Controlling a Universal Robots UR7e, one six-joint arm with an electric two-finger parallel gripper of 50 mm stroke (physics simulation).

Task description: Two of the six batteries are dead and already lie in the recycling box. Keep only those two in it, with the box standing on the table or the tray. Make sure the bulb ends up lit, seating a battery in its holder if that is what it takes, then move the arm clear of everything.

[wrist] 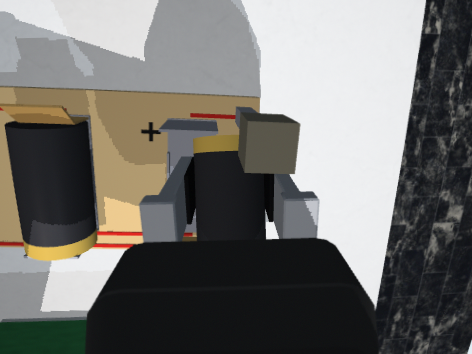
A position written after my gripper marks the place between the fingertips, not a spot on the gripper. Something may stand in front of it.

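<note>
My gripper [229, 175] is here in the scene, and there's a tan board [137, 138] here too.
</note>
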